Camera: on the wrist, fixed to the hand. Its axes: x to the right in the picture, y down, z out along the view.
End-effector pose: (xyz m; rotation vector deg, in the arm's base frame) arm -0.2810 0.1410 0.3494 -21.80 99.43 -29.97
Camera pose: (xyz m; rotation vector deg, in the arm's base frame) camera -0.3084 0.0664 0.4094 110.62 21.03 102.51
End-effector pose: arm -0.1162 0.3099 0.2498 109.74 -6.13 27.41
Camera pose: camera -0.0997 0.3709 0.1729 13.36 137.39 -82.12
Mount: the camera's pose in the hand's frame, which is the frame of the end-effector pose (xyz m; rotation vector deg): -0.0048 -0.0958 -0.0267 10.05 8.35 -177.35
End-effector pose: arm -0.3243 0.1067 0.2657 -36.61 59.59 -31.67
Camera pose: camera -0.3616 0.0378 0.3271 67.18 41.23 129.33
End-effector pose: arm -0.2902 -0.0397 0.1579 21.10 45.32 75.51
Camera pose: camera -0.2404 -0.0726 0.0782 -45.50 31.94 -94.19
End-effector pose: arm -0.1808 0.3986 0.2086 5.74 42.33 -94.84
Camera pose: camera -0.2759 0.4199 0.2287 31.69 -4.77 81.42
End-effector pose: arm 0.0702 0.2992 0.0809 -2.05 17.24 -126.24
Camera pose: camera -0.0055 0.3638 0.0773 6.50 4.95 55.59
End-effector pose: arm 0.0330 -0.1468 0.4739 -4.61 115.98 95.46
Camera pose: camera 0.0623 -0.1964 0.3927 -101.45 4.18 -38.46
